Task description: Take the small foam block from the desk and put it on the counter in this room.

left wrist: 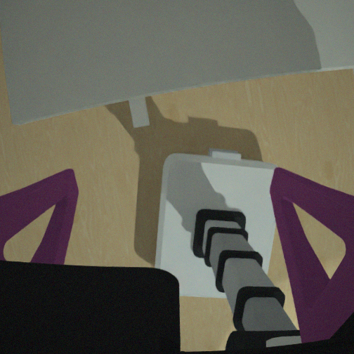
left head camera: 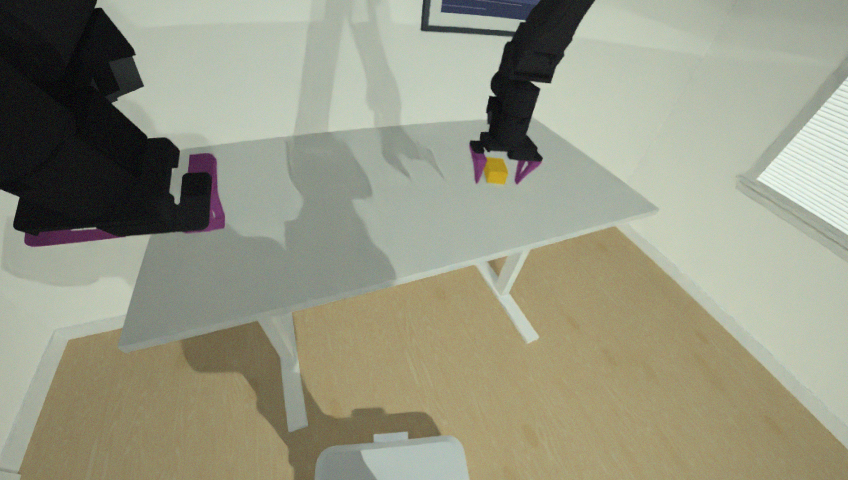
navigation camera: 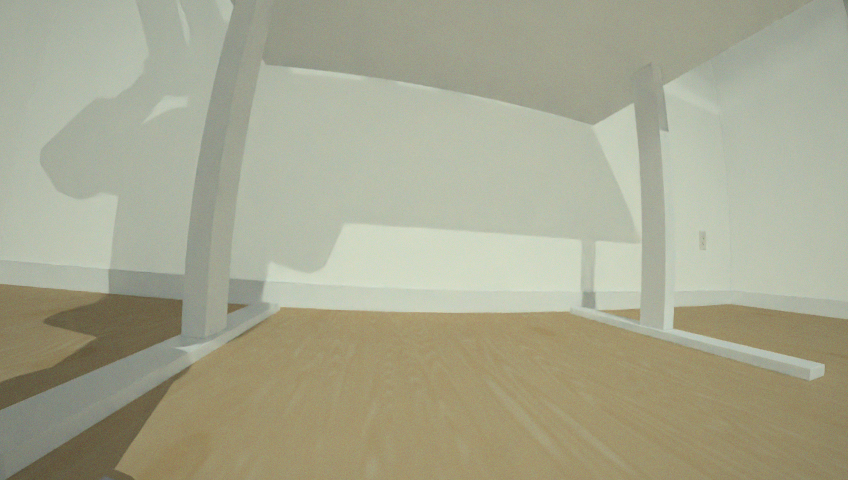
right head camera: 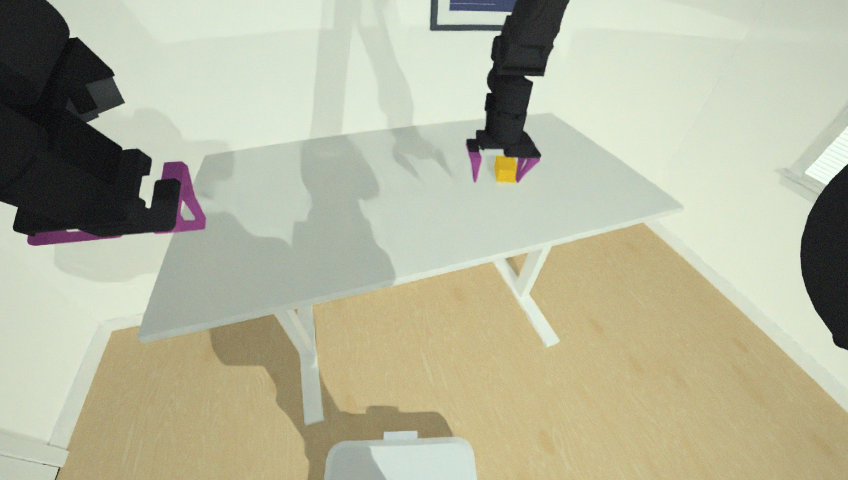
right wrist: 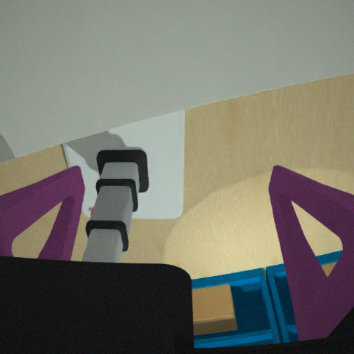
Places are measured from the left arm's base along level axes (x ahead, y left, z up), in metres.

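Pixels of known places: left gripper, fingertip midpoint: (left head camera: 174,226) (right head camera: 162,227); right gripper, fingertip midpoint: (left head camera: 496,182) (right head camera: 495,181).
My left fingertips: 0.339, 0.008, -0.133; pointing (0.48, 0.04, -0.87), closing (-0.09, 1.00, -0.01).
Note:
Behind a point stands the place of what it marks, as x, y, z.
The small yellow foam block (left head camera: 495,171) {0.903, -0.575, -0.415} (right head camera: 505,169) {0.904, -0.577, -0.415} sits on the light grey desk (left head camera: 440,220) {0.714, -0.369, -0.460} (right head camera: 440,220) {0.713, -0.355, -0.460} (left wrist: 100,50) (right wrist: 175,50), towards its far right part. My right gripper (left head camera: 497,182) {0.627, -0.454, -0.273} (right head camera: 496,180) {0.627, -0.454, -0.273} (right wrist: 176,176) is open and empty. The block appears between its fingers in both head views, nearer the left finger in one and the right finger in the other. The fingers look closer to the cameras than the block, so they seem above it. The block does not show in the right wrist view. My left gripper (left head camera: 124,233) (left wrist: 173,179) is open and empty, near the desk's left end. No counter shows.
White desk legs (left head camera: 291,368) (right head camera: 310,368) (navigation camera: 208,178) {0.737, 0.245, -1.065} stand on the wooden floor (left head camera: 446,368) {0.665, -0.525, -1.409} (navigation camera: 416,386) {0.735, -0.200, -1.410}. My pale base (left head camera: 410,460) {0.251, -0.288, -1.150} (left wrist: 185,270) (right wrist: 165,165) is by the desk's front edge. The right wrist view shows blue trays (right wrist: 252,310) holding a tan box (right wrist: 215,302). Walls stand behind and at the right.

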